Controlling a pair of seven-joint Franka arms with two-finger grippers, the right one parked.
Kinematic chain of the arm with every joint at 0, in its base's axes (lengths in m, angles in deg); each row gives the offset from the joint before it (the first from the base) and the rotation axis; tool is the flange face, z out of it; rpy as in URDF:
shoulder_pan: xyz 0 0 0.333 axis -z
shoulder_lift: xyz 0 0 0 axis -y
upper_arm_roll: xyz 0 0 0.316 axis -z
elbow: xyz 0.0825 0 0 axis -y
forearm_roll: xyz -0.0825 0 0.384 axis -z
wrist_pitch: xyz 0 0 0 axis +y
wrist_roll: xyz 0.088 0 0 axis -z
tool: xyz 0 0 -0.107 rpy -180 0 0
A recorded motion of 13 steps. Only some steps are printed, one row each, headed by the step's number.
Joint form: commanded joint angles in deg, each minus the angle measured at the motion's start. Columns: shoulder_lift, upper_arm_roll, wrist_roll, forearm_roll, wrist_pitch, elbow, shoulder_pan.
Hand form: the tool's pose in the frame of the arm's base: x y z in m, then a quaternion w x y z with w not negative. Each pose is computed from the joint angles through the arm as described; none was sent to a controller.
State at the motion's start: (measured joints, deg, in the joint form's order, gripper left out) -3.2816 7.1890 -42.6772 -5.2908 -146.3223 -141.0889 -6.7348
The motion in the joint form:
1: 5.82 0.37 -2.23 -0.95 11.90 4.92 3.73
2: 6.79 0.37 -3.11 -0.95 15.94 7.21 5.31
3: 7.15 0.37 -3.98 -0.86 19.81 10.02 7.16
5: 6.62 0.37 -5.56 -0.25 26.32 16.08 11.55
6: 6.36 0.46 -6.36 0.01 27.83 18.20 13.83
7: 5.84 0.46 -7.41 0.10 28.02 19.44 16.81
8: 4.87 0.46 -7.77 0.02 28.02 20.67 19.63
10: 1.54 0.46 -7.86 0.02 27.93 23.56 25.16
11: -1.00 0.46 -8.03 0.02 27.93 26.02 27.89
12: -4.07 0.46 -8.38 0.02 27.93 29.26 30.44
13: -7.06 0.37 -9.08 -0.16 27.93 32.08 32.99
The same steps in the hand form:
1: 0.4914 -0.0375 0.3412 0.03543 -0.95015 -0.30888 -0.02358
2: 0.4946 -0.0506 0.3605 0.04102 -0.95109 -0.30554 -0.01963
3: 0.4992 -0.0666 0.3792 0.04502 -0.95263 -0.30036 -0.01601
5: 0.5079 -0.1071 0.4123 0.04664 -0.95763 -0.28401 -0.01001
6: 0.5091 -0.1296 0.4246 0.04343 -0.96091 -0.27312 -0.01311
7: 0.5067 -0.1575 0.4296 0.03941 -0.96530 -0.25755 -0.01789
8: 0.5045 -0.1843 0.4305 0.03715 -0.97070 -0.23649 -0.02063
10: 0.4997 -0.2387 0.4225 0.03466 -0.98101 -0.19000 -0.01785
11: 0.4999 -0.2682 0.4177 0.03221 -0.98509 -0.16817 -0.01649
12: 0.5025 -0.2982 0.4132 0.02797 -0.98821 -0.14965 -0.01633
13: 0.5023 -0.3269 0.4053 0.02690 -0.99048 -0.13414 -0.01489

